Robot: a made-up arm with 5 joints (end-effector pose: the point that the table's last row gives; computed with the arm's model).
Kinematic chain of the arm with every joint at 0, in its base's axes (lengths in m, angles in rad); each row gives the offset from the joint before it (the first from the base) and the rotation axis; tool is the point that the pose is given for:
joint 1: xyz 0 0 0.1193 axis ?
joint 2: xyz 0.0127 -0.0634 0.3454 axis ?
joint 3: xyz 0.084 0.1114 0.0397 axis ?
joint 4: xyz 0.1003 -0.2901 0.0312 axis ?
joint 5: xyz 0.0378 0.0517 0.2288 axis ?
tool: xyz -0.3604 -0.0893 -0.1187
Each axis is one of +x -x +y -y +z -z.
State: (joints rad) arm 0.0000 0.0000 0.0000 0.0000 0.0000
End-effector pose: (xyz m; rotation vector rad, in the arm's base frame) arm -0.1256 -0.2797 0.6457 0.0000 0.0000 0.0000
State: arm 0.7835 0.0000 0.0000 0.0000 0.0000
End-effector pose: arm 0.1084 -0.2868 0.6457 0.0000 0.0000 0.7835
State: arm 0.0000 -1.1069 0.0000 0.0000 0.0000
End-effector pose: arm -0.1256 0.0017 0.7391 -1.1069 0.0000 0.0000
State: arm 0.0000 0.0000 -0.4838 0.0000 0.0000
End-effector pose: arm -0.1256 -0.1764 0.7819 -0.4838 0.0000 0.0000
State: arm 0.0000 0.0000 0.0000 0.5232 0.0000
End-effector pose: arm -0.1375 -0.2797 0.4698 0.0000 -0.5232 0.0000
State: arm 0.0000 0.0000 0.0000 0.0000 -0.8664
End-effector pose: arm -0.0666 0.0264 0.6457 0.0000 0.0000 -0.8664
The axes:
joint 1: +z
joint 2: +x
joint 3: +x
joint 4: -y
joint 5: +z

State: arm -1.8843 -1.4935 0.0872 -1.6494 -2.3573
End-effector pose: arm -0.2850 -0.2111 0.2446 1.2548 -0.9935 0.4346
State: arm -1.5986 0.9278 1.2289 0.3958 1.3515
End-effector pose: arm 0.1775 -0.2025 -0.0136 -0.0247 -2.1594 -0.5693
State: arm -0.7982 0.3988 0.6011 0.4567 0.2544
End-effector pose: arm -0.2225 -0.0626 0.1964 0.6534 -0.8734 -0.7182
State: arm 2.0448 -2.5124 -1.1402 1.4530 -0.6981
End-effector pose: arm -0.0753 0.0208 0.5479 0.7290 1.6004 -0.9110
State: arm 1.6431 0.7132 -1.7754 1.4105 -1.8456
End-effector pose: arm -0.1515 0.0855 0.4993 1.3820 -0.6345 0.5828
